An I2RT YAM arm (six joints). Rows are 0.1 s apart.
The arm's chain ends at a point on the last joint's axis. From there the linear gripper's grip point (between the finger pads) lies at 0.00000 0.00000 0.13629 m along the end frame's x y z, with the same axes.
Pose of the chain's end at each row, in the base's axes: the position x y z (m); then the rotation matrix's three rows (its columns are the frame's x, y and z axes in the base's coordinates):
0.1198 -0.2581 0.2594; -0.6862 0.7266 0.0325; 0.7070 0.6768 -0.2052; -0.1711 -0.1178 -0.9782
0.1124 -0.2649 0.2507; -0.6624 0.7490 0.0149; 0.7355 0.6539 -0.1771; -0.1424 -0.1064 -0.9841
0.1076 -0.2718 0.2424; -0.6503 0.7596 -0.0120; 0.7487 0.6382 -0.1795; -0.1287 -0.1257 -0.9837
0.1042 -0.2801 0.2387; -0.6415 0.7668 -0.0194; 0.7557 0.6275 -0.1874; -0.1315 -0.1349 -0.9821
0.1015 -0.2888 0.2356; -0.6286 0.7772 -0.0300; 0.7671 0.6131 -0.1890; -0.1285 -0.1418 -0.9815
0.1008 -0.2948 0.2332; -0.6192 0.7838 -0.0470; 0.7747 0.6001 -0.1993; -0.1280 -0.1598 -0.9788
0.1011 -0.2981 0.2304; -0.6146 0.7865 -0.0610; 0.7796 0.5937 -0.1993; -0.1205 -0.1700 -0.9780
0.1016 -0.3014 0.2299; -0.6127 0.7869 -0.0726; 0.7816 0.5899 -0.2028; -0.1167 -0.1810 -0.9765
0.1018 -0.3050 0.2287; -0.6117 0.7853 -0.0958; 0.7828 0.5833 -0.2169; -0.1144 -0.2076 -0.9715
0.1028 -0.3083 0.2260; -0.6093 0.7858 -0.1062; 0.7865 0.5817 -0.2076; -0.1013 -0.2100 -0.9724
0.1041 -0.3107 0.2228; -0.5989 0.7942 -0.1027; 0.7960 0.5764 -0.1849; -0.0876 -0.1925 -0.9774
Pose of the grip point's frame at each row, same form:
0.1242 -0.2861 0.1261; -0.6862 0.7266 0.0325; 0.7070 0.6768 -0.2052; -0.1711 -0.1178 -0.9782
0.1144 -0.2890 0.1166; -0.6624 0.7490 0.0149; 0.7355 0.6539 -0.1771; -0.1424 -0.1064 -0.9841
0.1060 -0.2963 0.1083; -0.6503 0.7596 -0.0120; 0.7487 0.6382 -0.1795; -0.1287 -0.1257 -0.9837
0.1016 -0.3056 0.1048; -0.6415 0.7668 -0.0194; 0.7557 0.6275 -0.1874; -0.1315 -0.1349 -0.9821
0.0974 -0.3146 0.1018; -0.6286 0.7772 -0.0300; 0.7671 0.6131 -0.1890; -0.1285 -0.1418 -0.9815
0.0944 -0.3220 0.0998; -0.6192 0.7838 -0.0470; 0.7747 0.6001 -0.1993; -0.1280 -0.1598 -0.9788
0.0928 -0.3253 0.0971; -0.6146 0.7865 -0.0610; 0.7796 0.5937 -0.1993; -0.1205 -0.1700 -0.9780
0.0917 -0.3290 0.0968; -0.6127 0.7869 -0.0726; 0.7816 0.5899 -0.2028; -0.1167 -0.1810 -0.9765
0.0887 -0.3346 0.0963; -0.6117 0.7853 -0.0958; 0.7828 0.5833 -0.2169; -0.1144 -0.2076 -0.9715
0.0883 -0.3366 0.0935; -0.6093 0.7858 -0.1062; 0.7865 0.5817 -0.2076; -0.1013 -0.2100 -0.9724
0.0901 -0.3359 0.0896; -0.5989 0.7942 -0.1027; 0.7960 0.5764 -0.1849; -0.0876 -0.1925 -0.9774

